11 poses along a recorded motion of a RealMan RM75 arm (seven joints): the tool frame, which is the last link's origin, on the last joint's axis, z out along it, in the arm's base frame.
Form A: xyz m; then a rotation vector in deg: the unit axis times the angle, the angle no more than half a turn.
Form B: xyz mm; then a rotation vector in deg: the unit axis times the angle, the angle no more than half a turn. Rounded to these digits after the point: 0 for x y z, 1 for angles.
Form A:
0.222, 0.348, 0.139, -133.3, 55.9, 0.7
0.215, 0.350, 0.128, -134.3, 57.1, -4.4
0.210, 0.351, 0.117, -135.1, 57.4, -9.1
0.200, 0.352, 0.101, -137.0, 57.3, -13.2
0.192, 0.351, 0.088, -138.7, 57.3, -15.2
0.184, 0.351, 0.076, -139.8, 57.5, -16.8
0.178, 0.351, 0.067, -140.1, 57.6, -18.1
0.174, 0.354, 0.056, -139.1, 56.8, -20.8
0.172, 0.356, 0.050, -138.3, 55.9, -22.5
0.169, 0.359, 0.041, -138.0, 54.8, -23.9
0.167, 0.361, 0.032, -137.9, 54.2, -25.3
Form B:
222, 348, 139, -133.3, 55.9, 0.7
215, 350, 128, -134.3, 57.1, -4.4
210, 351, 117, -135.1, 57.4, -9.1
200, 352, 101, -137.0, 57.3, -13.2
192, 351, 88, -138.7, 57.3, -15.2
184, 351, 76, -139.8, 57.5, -16.8
178, 351, 67, -140.1, 57.6, -18.1
174, 354, 56, -139.1, 56.8, -20.8
172, 356, 50, -138.3, 55.9, -22.5
169, 359, 41, -138.0, 54.8, -23.9
167, 361, 32, -137.9, 54.2, -25.3

